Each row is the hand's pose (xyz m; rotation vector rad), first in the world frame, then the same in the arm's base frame.
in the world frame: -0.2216 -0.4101 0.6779 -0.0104 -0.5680 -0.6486
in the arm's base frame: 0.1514 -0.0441 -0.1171 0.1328 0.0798 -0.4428
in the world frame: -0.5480 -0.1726 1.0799 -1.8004 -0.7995 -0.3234
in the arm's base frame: 0.0769 -0.0006 0.4460 -1.4016 -0.5286 0.2350
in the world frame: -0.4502 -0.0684 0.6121 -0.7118 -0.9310 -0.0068
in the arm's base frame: -0.1245 0.2153 0.0559 -0.3003 -0.4469 0.2739
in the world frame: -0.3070 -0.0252 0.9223 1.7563 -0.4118 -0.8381
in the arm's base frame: 0.1600 0.2416 0.2482 1.6752 0.3158 -1.2008
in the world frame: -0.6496 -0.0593 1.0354 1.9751 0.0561 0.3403
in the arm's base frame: -0.0483 0.0817 0.4979 2.2932 0.6612 -0.0749
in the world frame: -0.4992 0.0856 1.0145 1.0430 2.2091 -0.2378
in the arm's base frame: 0.0390 0.2674 0.4541 0.8973 2.9359 -0.1237
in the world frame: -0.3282 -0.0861 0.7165 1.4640 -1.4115 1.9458
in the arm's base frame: 0.0361 0.2171 0.0734 2.1970 -1.3017 1.3011
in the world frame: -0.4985 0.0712 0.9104 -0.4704 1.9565 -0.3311
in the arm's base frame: -0.0170 0.2739 0.3654 -0.6709 2.4116 0.2717
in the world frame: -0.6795 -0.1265 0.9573 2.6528 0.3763 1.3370
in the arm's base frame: -0.1062 0.0245 0.4279 -2.7451 -0.5404 -0.5669
